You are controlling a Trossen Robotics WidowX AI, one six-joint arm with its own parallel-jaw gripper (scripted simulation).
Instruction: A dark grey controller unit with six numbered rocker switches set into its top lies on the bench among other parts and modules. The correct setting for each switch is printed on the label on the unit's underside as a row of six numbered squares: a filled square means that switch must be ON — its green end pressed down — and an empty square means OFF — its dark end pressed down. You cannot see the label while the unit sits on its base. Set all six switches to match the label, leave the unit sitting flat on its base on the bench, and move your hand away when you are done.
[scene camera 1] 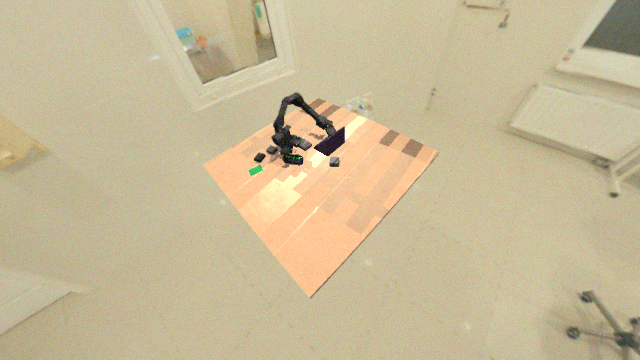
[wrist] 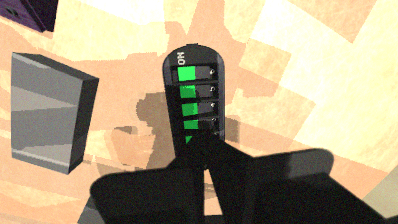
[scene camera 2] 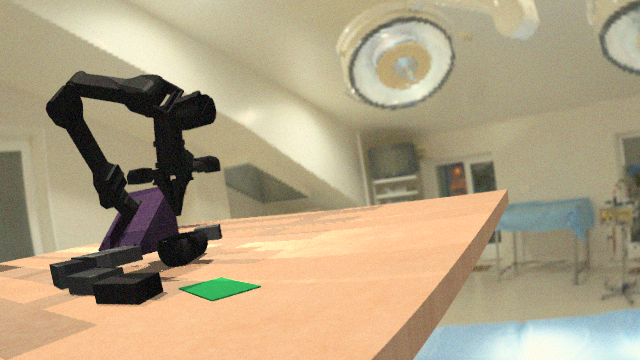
Labels:
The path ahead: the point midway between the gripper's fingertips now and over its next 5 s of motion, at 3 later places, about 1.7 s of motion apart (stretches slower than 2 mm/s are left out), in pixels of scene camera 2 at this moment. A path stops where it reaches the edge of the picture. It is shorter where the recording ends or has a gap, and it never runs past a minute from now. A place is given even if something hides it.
The gripper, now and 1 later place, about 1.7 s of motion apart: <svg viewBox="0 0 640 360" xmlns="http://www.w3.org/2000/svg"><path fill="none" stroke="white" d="M178 215L158 208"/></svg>

